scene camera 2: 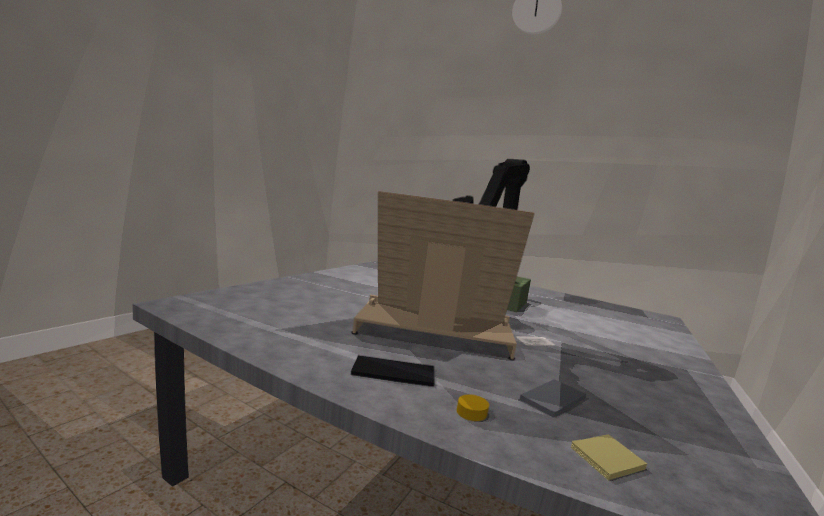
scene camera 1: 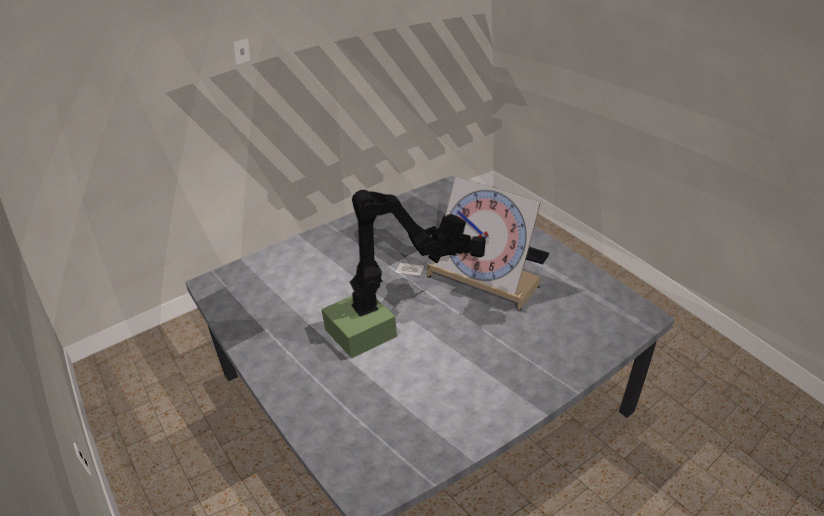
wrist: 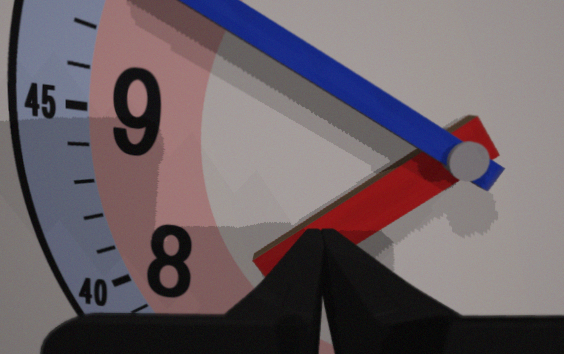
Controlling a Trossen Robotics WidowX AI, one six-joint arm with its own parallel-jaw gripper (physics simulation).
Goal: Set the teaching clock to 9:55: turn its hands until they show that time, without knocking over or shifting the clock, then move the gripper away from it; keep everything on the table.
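Pixels of known places: gripper, fingertip midpoint: (scene camera 2: 463, 270) (scene camera 1: 469, 240) (wrist: 319, 242); arm's base at its link origin: (scene camera 1: 364, 307).
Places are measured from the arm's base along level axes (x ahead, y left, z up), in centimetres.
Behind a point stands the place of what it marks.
Observation:
The teaching clock (scene camera 1: 499, 238) @(x 48.6, y -2.4, z 10.1 cm) (scene camera 2: 401, 261) @(x 50.6, y -7.2, z 8.4 cm) stands upright on its wooden stand on the table (scene camera 1: 462, 388) @(x 12.0, y -38.8, z -8.7 cm) (scene camera 2: 267, 379) @(x 86.5, y -7.8, z -10.1 cm). Its long blue hand (scene camera 1: 470, 223) @(x 43.3, y 7.3, z 12.5 cm) (wrist: 325, 75) @(x 43.6, y 6.3, z 12.1 cm) points up-left, near the 10; in the wrist view its tip is out of frame. Its short red hand (wrist: 375, 200) @(x 43.6, y 3.6, z 8.5 cm) points down-left, a little below the 8. My gripper (scene camera 1: 469, 244) @(x 41.4, y 4.5, z 7.9 cm) (wrist: 319, 242) @(x 41.4, y 4.5, z 7.9 cm) is shut and empty, in front of the lower left of the face. In the wrist view its fingertips overlap the red hand's outer part; whether they touch it I cannot tell. Scene camera 2 shows the clock's back, which hides the fingers.
The arm rises from a green block (scene camera 1: 358, 328) @(x -6.0, y -8.1, z 0.0 cm) (scene camera 2: 518, 295) @(x 4.5, y 7.9, z -3.1 cm). A white card (scene camera 1: 410, 268) @(x 27.3, y 21.5, z -8.6 cm) (scene camera 2: 535, 341) @(x 27.3, y 21.4, z -8.6 cm) lies beside the stand. Behind the clock lie a black slab (scene camera 1: 538, 255) @(x 71.0, y 2.8, z -8.0 cm) (scene camera 2: 392, 371) @(x 70.1, y 7.0, z -7.9 cm), an orange disc (scene camera 2: 473, 408) @(x 72.8, y 24.6, z -6.8 cm), a grey slab (scene camera 2: 553, 398) @(x 57.7, y 33.7, z -7.7 cm) and a yellow pad (scene camera 2: 609, 455) @(x 69.5, y 45.0, z -7.7 cm).

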